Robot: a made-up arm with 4 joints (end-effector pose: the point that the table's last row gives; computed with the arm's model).
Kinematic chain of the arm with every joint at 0, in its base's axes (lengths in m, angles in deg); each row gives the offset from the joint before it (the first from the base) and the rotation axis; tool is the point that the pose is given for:
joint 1: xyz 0 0 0.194 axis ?
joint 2: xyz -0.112 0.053 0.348 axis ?
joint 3: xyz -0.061 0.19 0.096 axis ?
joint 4: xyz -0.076 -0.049 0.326 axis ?
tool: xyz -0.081 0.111 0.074
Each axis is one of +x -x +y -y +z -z.
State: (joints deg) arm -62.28 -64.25 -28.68 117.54
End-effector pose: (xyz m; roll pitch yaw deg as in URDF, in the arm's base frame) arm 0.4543 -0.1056 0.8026 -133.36 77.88 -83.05
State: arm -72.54 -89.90 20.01 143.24
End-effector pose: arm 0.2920 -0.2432 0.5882 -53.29 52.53 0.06
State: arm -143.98 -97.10 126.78 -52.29
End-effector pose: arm 0.2539 -0.5087 -0.0748 136.29 16.90 -5.94
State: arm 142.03 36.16 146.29 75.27
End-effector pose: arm -0.3021 0.2987 -0.3078 153.58 14.69 27.60
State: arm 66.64 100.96 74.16 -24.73
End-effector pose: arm -0.2793 0.5704 0.0576 -69.63 7.12 -10.62
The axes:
joint 1: -y
joint 2: -x
joint 3: +z
joint 4: -x

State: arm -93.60 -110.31 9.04 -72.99
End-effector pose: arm 0.2507 -0.4901 0.4932 150.53 84.20 -32.67
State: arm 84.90 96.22 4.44 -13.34
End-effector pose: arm -0.1026 0.5458 -0.1309 -80.00 -80.47 -2.91
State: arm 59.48 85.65 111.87 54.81
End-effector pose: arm -0.4040 0.4271 0.2180 -141.20 52.26 6.60
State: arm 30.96 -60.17 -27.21 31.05
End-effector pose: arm -0.6739 -0.1509 0.7845 33.51 -6.74 -13.24
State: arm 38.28 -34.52 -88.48 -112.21
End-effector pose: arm -0.8537 0.0538 0.7324 156.51 25.36 -65.71
